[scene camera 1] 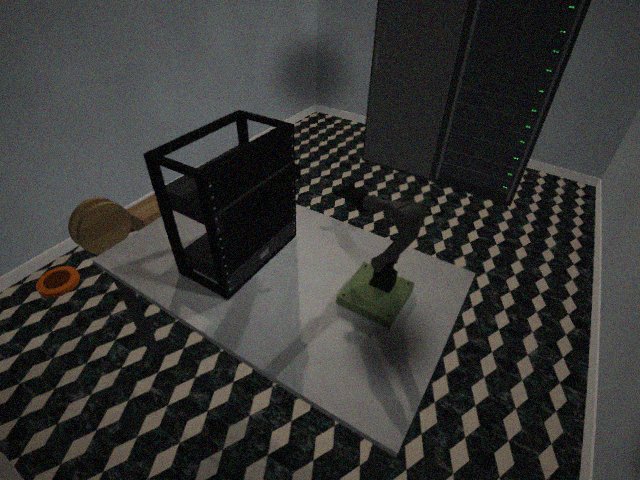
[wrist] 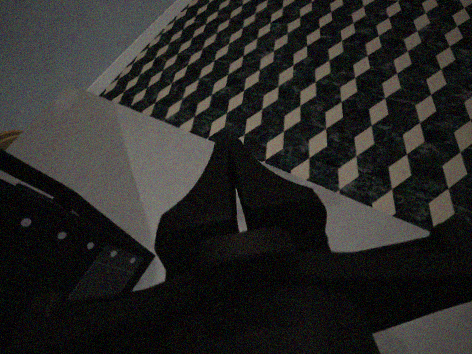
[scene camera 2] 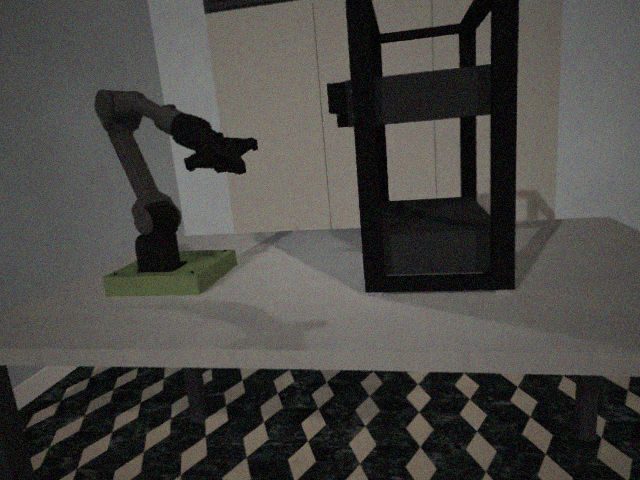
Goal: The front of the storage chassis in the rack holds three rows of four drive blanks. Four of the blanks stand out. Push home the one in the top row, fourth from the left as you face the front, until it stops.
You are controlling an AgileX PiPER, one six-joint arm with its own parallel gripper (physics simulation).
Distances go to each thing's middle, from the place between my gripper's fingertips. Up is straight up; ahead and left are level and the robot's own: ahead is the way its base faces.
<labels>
Now: the black rack point(scene camera 2: 443, 235) 320 mm ahead of my hand and 360 mm to the left of it.
</labels>
